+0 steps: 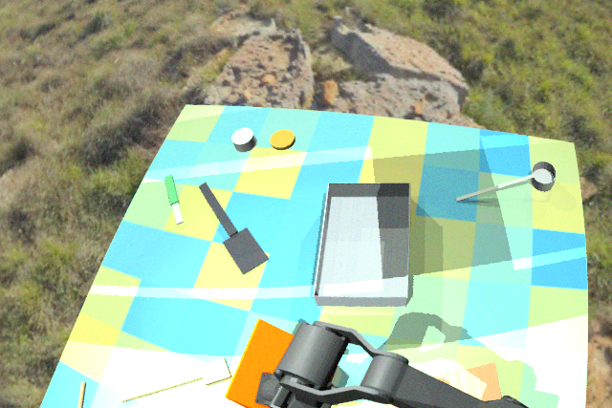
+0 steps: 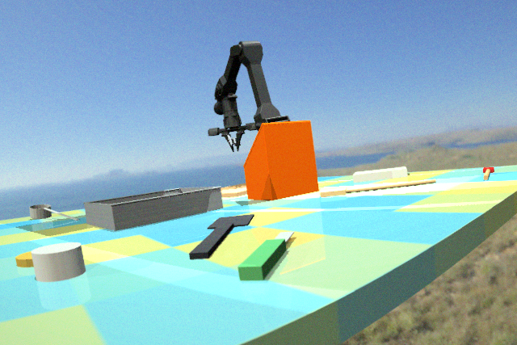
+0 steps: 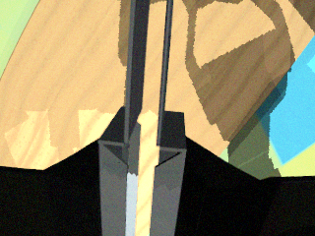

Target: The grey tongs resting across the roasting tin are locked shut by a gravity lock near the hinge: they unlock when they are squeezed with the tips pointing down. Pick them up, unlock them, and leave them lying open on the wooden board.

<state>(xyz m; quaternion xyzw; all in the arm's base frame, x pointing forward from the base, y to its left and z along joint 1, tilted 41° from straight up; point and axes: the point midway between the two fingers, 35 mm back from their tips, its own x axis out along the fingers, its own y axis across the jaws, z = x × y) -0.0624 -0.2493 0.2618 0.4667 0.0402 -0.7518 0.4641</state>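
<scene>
The wooden board lies 15 cm below my gripper tip. From my gripper tip the other things lie so: dark spatula (49 cm ahead, 63 cm to the left, 15 cm below); grey roasting tin (48 cm ahead, 28 cm to the left, 13 cm below); yellow disc (80 cm ahead, 57 cm to the left, 14 cm below).
</scene>
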